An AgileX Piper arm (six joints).
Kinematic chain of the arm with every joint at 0, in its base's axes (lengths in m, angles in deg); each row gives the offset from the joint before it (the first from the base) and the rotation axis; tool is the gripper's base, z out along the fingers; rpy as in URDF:
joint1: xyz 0 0 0.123 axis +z
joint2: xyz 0 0 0 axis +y
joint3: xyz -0.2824 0 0.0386 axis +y
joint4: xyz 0.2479 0 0.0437 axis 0.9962 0 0.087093
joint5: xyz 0 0 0 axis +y
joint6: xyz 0.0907 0 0.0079 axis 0.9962 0 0.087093
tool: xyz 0 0 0 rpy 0 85 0
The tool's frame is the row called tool.
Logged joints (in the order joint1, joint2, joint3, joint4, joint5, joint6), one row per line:
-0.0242 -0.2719 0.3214 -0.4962 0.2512 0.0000
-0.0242 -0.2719 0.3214 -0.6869 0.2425 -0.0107
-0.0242 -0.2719 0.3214 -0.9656 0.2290 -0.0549
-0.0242 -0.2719 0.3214 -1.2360 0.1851 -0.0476
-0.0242 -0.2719 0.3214 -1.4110 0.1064 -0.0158
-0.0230 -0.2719 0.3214 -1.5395 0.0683 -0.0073
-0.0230 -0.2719 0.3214 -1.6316 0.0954 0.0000
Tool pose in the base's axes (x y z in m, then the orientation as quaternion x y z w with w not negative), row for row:
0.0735 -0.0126 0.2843 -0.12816 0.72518 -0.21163 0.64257
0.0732 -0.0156 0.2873 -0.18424 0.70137 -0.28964 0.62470
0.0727 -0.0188 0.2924 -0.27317 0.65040 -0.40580 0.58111
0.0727 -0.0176 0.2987 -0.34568 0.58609 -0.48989 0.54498
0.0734 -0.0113 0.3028 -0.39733 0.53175 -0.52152 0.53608
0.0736 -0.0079 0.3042 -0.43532 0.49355 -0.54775 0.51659
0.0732 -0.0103 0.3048 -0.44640 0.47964 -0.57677 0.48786
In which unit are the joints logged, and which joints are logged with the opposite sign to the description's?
The joints are logged in radians. Opposite sign: joint2, joint3.
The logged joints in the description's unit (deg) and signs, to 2 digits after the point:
-1.39 15.58 -18.41 -28.43 14.39 0.00
-1.39 15.58 -18.41 -39.36 13.89 -0.61
-1.39 15.58 -18.41 -55.32 13.12 -3.15
-1.39 15.58 -18.41 -70.82 10.61 -2.73
-1.39 15.58 -18.41 -80.84 6.10 -0.91
-1.32 15.58 -18.41 -88.21 3.91 -0.42
-1.32 15.58 -18.41 -93.48 5.47 0.00

